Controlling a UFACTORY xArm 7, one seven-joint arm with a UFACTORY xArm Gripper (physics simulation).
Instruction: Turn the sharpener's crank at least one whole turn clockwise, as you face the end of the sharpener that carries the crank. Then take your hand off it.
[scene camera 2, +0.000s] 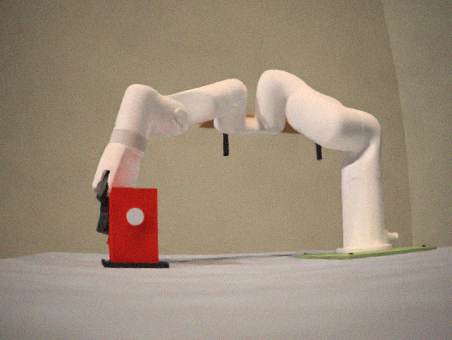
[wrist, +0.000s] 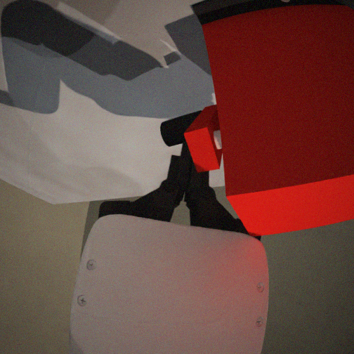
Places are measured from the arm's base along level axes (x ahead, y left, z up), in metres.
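Pixels of known places: gripper, fingertip midpoint: (scene camera 2: 104, 233); arm's base, origin of the base link: (scene camera 2: 364, 251).
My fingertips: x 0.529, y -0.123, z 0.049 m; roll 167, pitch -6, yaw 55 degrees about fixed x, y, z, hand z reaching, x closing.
For each thing: its middle in the pictures, then the offset to it from my fingertips. "spot": a spot on its surface instead.
- sharpener, surface spot: (scene camera 2: 132, 247) spot: dx -0.031, dy +0.161, dz -0.024 m
- white disc, surface spot: (scene camera 2: 135, 216) spot: dx -0.035, dy +0.169, dz +0.026 m
The sharpener (scene camera 2: 132, 247) (wrist: 287, 100) is an upright red box on a black base, at the left in the scene view and the upper right in the wrist view. Its crank has a short red arm (wrist: 204, 152) and a black handle (wrist: 176, 131), near the middle of the wrist view. In the scene view, a sliver of red shows low at the box's left edge. My gripper (scene camera 2: 103, 229) (wrist: 189, 154) is shut and empty beside the box's left side. Its fingertips are at the crank, partly hidden by the red arm; whether they touch it is unclear.
A white disc (scene camera 2: 135, 216) is on the box's face towards the scene camera. My arm arches to its base on a green plate (scene camera 2: 325, 256) at the right. A brown bench-like object (scene camera 2: 291, 128) with black legs shows behind the arm.
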